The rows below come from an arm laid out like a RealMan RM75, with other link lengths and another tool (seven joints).
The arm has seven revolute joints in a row. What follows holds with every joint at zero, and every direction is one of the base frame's. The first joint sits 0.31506 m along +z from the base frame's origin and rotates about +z. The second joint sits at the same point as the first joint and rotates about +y. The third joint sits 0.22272 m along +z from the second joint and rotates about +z. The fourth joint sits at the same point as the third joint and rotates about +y. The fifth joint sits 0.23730 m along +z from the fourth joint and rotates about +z. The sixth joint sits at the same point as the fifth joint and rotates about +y. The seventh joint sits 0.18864 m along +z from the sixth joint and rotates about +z. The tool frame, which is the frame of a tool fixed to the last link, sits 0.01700 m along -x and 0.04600 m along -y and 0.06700 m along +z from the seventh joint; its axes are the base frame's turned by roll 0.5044, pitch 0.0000 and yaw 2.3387 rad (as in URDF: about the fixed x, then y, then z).
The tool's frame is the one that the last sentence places.
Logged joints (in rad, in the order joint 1, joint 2, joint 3, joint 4, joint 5, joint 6, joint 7), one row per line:
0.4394 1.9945 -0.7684 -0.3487 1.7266 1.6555 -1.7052
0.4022 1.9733 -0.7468 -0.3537 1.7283 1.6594 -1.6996
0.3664 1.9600 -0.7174 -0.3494 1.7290 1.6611 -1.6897
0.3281 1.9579 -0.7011 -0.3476 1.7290 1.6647 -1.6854
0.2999 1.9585 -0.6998 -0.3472 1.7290 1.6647 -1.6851
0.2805 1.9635 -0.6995 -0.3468 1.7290 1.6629 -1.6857
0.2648 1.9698 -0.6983 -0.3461 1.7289 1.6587 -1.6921
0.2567 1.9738 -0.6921 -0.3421 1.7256 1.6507 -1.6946
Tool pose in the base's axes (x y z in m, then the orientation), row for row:
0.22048 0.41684 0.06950 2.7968 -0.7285 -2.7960
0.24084 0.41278 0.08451 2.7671 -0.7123 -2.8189
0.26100 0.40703 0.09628 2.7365 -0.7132 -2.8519
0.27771 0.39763 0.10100 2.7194 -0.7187 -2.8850
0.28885 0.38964 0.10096 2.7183 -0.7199 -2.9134
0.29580 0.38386 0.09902 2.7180 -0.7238 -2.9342
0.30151 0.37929 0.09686 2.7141 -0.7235 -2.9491
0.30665 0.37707 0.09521 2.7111 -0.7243 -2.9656
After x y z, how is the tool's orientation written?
As angles about the fixed x, y, z axes (roll, pitch, yaw), in radians.
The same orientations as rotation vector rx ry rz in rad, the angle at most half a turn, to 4 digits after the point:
0.2512 -2.3499 -0.2499
0.2156 -2.3630 -0.3012
0.1620 -2.3614 -0.3527
0.1132 -2.3577 -0.3869
0.0789 -2.3602 -0.4016
0.0530 -2.3590 -0.4108
0.0337 -2.3601 -0.4227
0.0126 -2.3605 -0.4340

